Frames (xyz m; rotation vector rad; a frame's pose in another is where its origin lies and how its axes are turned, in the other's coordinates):
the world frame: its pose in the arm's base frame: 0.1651 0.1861 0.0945 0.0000 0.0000 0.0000
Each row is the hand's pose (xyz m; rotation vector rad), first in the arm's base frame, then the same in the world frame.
Working: the arm's base frame: its pose in the world frame: -0.1651 -0.1861 -0.0945 0.0000 0.0000 0.0000

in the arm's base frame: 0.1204 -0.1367 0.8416 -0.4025 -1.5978 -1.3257
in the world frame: -0.0447 -0.3228 0.7471 -0.4025 -1.5978 -1.3257
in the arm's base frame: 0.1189 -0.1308 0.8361 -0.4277 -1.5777 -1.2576
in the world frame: -0.0462 -0.3169 0.7416 -0.4277 -1.5777 -1.2576
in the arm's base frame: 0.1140 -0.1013 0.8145 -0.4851 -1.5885 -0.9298
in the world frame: -0.0511 -0.2874 0.7200 -0.4851 -1.5885 -0.9298
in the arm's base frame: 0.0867 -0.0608 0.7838 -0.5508 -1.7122 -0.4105
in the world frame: -0.0784 -0.2469 0.6893 -0.5508 -1.7122 -0.4105
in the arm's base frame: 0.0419 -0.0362 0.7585 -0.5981 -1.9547 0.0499
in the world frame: -0.1232 -0.2223 0.6640 -0.5981 -1.9547 0.0499
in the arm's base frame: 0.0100 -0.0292 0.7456 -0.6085 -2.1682 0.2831
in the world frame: -0.1551 -0.2153 0.6511 -0.6085 -2.1682 0.2831
